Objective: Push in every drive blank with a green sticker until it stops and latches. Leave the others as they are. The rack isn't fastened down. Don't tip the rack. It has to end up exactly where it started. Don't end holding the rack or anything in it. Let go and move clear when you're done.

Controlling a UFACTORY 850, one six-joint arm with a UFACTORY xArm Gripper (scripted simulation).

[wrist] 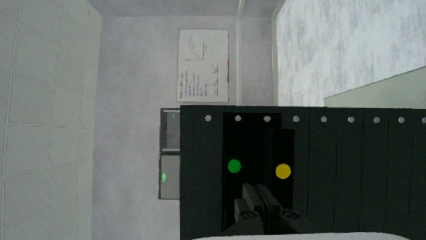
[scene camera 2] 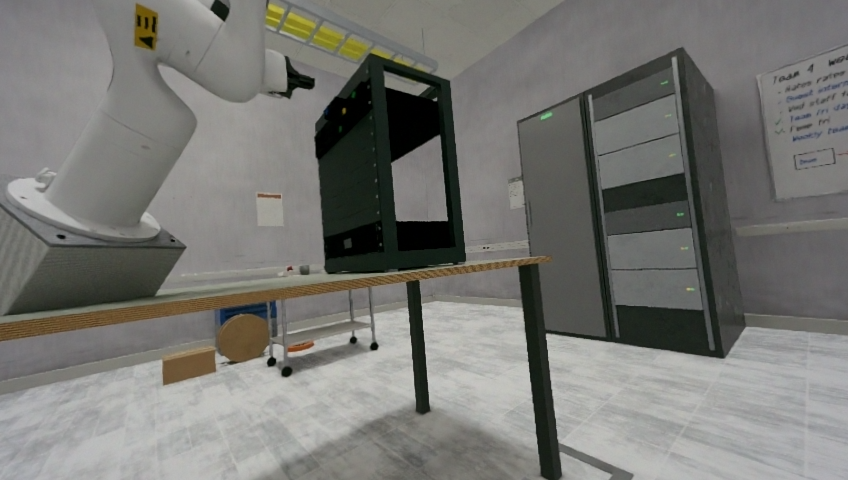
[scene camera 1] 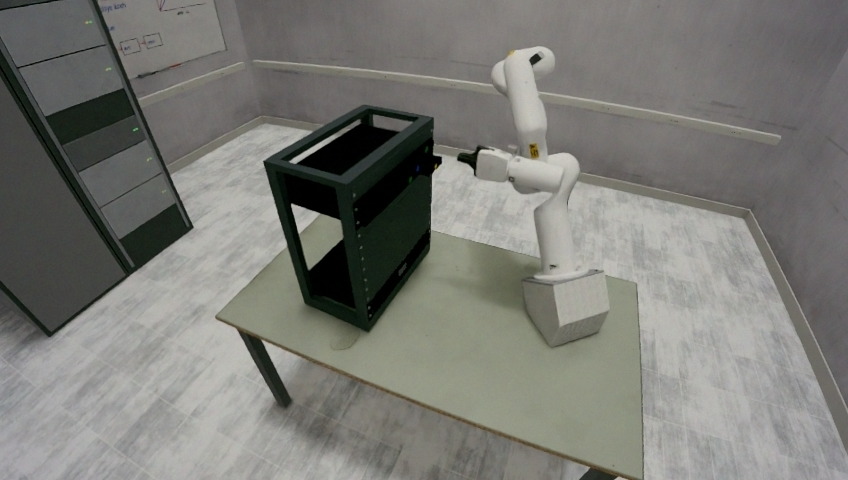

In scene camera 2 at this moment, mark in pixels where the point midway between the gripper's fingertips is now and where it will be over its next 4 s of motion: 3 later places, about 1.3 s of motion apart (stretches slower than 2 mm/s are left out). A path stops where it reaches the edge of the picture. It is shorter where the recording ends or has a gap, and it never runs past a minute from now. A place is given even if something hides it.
The gripper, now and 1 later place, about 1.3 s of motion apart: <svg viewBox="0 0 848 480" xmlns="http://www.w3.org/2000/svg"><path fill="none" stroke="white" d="M313 84L258 69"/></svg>
